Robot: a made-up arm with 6 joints.
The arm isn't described. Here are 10 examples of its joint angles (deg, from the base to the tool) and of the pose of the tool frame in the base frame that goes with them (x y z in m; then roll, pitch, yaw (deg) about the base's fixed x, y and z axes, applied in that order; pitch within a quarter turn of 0, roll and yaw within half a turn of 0).
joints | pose
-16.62 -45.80 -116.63 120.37 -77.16 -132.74 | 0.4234 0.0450 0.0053 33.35 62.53 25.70
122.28 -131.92 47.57 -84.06 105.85 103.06 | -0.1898 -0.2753 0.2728 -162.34 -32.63 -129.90
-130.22 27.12 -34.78 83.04 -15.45 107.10 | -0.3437 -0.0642 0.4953 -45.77 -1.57 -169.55
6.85 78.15 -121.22 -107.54 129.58 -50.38 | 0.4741 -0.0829 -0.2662 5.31 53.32 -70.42
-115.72 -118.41 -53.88 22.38 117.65 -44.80 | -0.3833 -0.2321 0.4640 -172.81 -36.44 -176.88
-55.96 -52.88 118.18 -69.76 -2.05 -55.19 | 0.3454 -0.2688 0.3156 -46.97 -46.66 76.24
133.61 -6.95 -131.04 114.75 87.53 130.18 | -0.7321 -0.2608 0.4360 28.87 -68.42 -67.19
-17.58 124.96 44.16 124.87 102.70 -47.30 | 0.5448 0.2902 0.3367 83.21 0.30 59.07
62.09 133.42 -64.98 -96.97 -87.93 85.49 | 0.2522 0.5917 -0.1259 22.46 44.05 142.06
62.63 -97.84 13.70 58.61 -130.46 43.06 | -0.0864 0.1438 -0.3071 141.50 26.43 -170.56
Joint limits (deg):
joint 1: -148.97..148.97
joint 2: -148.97..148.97
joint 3: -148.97..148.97
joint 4: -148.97..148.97
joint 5: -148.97..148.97
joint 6: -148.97..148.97
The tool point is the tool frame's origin. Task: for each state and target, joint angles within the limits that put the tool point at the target. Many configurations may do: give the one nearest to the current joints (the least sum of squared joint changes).
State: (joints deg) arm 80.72 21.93 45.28 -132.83 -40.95 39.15
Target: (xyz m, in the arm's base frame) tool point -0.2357 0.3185 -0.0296
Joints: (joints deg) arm 85.38 19.49 30.60 -136.32 -32.08 48.04
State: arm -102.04 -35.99 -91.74 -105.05 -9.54 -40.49
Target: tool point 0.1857 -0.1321 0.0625
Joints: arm -71.17 -33.09 -93.81 -124.33 27.89 -75.24
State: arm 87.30 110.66 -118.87 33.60 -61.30 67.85
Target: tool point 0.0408 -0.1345 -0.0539
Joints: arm 65.04 118.96 -99.35 50.56 -95.03 68.57
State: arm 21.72 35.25 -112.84 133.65 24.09 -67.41
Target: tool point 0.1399 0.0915 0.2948
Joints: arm 10.79 20.82 -85.90 148.97 36.88 -65.01
